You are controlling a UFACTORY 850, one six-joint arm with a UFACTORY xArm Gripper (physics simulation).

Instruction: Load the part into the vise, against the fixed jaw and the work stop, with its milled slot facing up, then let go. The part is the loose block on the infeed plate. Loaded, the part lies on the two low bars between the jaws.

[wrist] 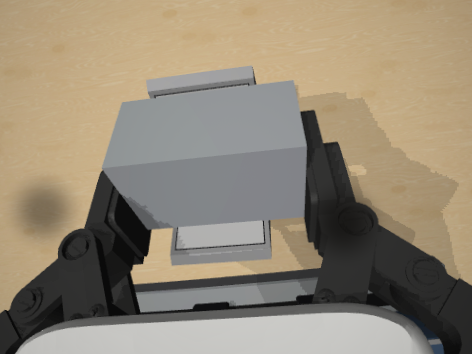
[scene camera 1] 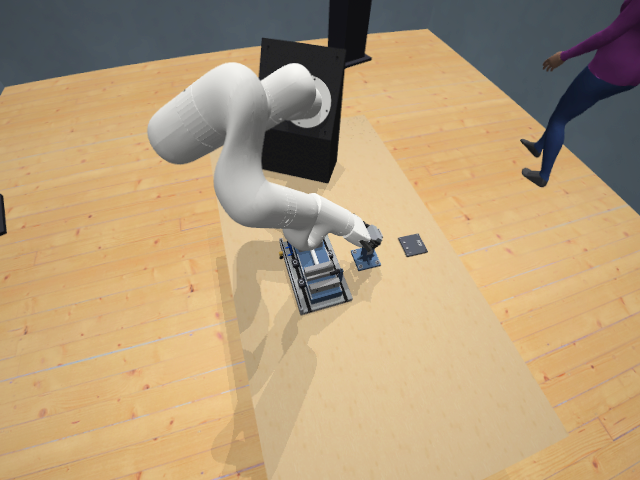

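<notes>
The part, a plain grey block (scene camera 1: pixel 374 234) (wrist: pixel 207 155), is held between the black fingers of my gripper (scene camera 1: pixel 368 244) (wrist: pixel 219 147). The gripper is shut on its two ends. The block is above a small stand on a blue plate (scene camera 1: pixel 360 262); a grey rimmed pad (wrist: pixel 220 236) shows below it in the wrist view. I cannot tell whether block and pad touch. The milled slot does not show. The vise (scene camera 1: pixel 325 296), with grey jaws and blue body, stands left of the gripper in the scene view. A small dark arm (scene camera 1: pixel 336 272) is at its side. The two low bars cannot be made out.
A dark flat plate (scene camera 1: pixel 413 244) with small marks lies right of the blue plate. The white arm (scene camera 1: pixel 242 175) reaches over the back of the vise from its black pedestal (scene camera 1: pixel 297 149). A person (scene camera 1: pixel 555 124) stands beyond the table at the right. A grey strip (wrist: pixel 225 296) crosses low in the wrist view.
</notes>
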